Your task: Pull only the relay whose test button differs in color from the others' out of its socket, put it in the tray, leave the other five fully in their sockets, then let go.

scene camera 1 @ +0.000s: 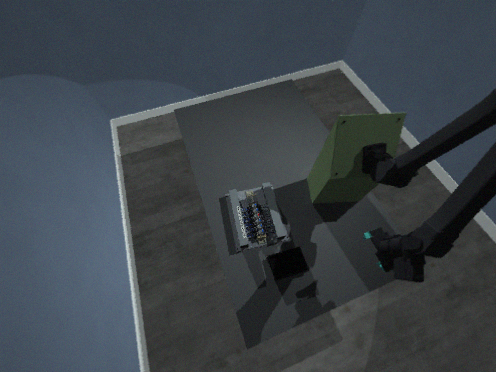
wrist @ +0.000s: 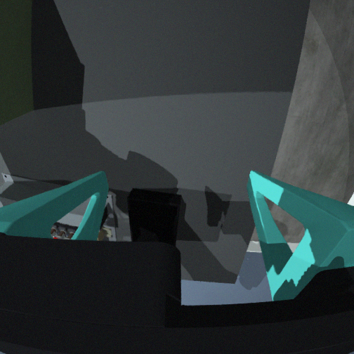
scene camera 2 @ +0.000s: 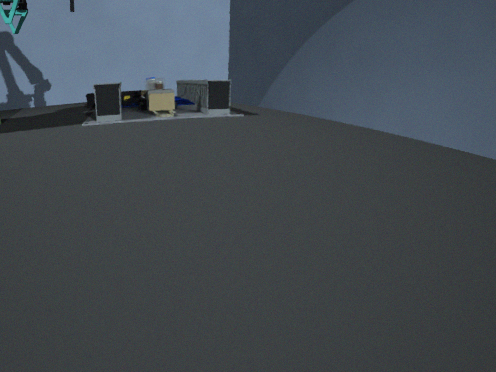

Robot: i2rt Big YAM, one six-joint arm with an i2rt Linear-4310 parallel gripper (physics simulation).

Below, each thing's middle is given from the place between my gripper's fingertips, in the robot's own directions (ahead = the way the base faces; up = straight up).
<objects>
Right now my hand is 400 mm short of the panel (scene camera 2: 182, 112), 290 mm to the left of it and 230 mm above it.
</objects>
